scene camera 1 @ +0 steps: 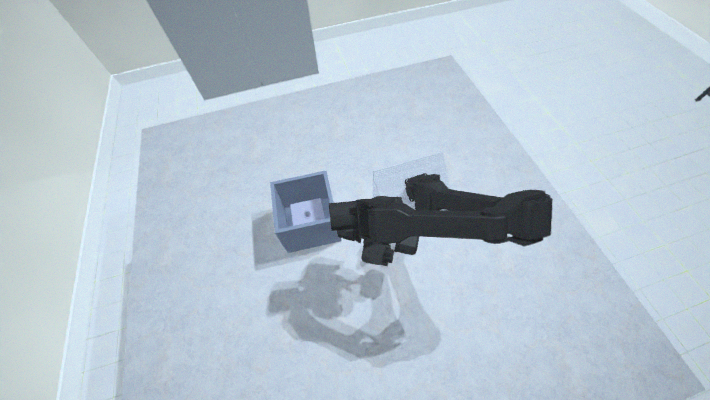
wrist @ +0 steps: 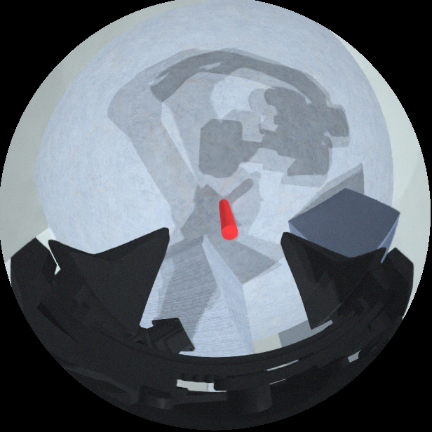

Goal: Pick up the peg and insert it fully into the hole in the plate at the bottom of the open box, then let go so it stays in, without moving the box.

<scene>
my gripper: scene camera 1; wrist
blue-grey box: scene camera 1; wrist
same spot on blue-grey box: (wrist: 349, 223) = (scene camera 1: 314, 235)
same spot on my gripper: (wrist: 331, 285) = (scene camera 1: 357, 235)
</scene>
